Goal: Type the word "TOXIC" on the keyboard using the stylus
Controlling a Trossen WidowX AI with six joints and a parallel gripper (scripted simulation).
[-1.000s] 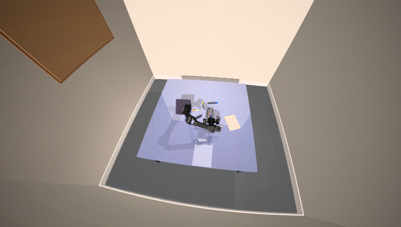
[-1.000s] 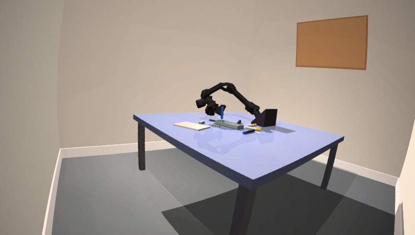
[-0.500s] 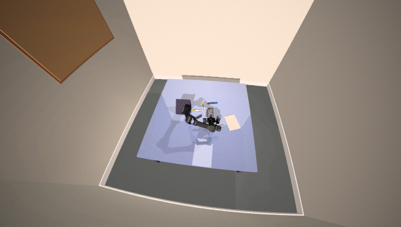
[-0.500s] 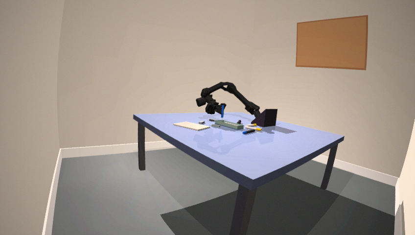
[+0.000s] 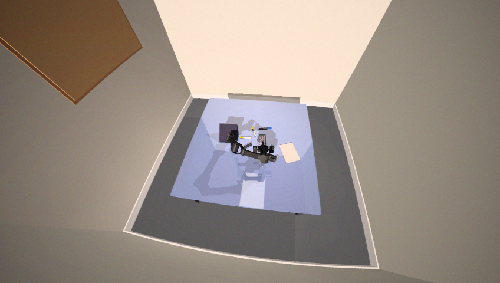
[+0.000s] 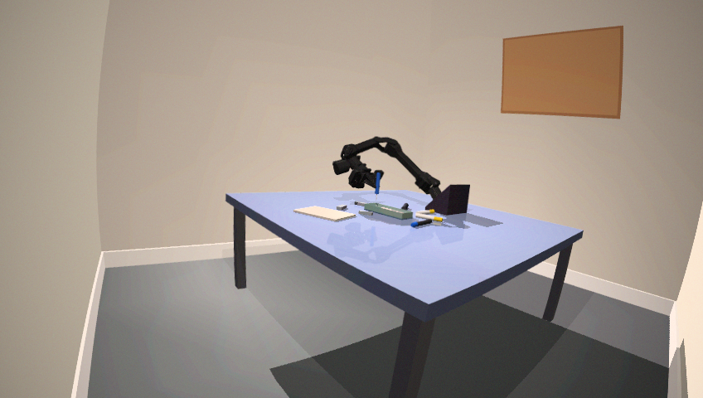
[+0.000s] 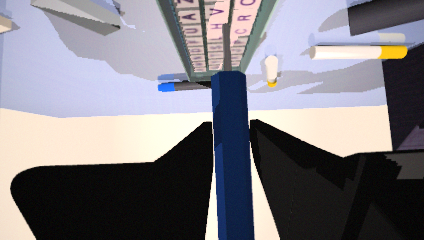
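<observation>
My gripper tip is now 9 cm above the Q key, 3 cm to the right of it and 2 cm past it. From my gripper tip the other things lie so: blue stylus: 1 cm below; then cream notepad: 27 cm ahead, 10 cm below, 3 cm to the right; then black pen: 28 cm to the left, 9 cm below, 7 cm ahead.
</observation>
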